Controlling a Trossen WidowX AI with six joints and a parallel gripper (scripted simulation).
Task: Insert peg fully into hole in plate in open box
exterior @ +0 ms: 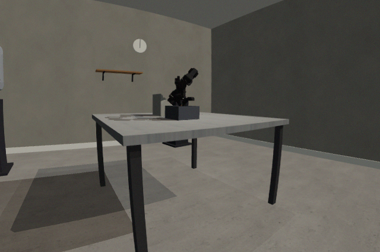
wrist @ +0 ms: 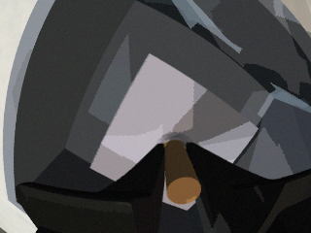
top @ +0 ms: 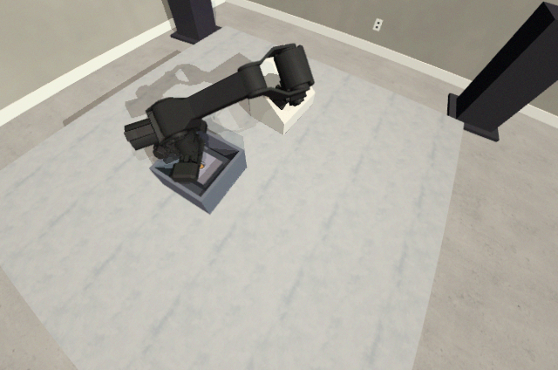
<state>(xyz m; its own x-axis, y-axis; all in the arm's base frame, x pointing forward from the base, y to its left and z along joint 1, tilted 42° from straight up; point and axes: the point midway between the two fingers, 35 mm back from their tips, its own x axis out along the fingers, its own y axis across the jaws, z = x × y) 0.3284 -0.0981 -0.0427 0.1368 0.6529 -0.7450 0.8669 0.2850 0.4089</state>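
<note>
The orange peg is 30 mm below my hand. The rest, counted from my hand: box: 70 mm below; then plate: 50 mm below.
</note>
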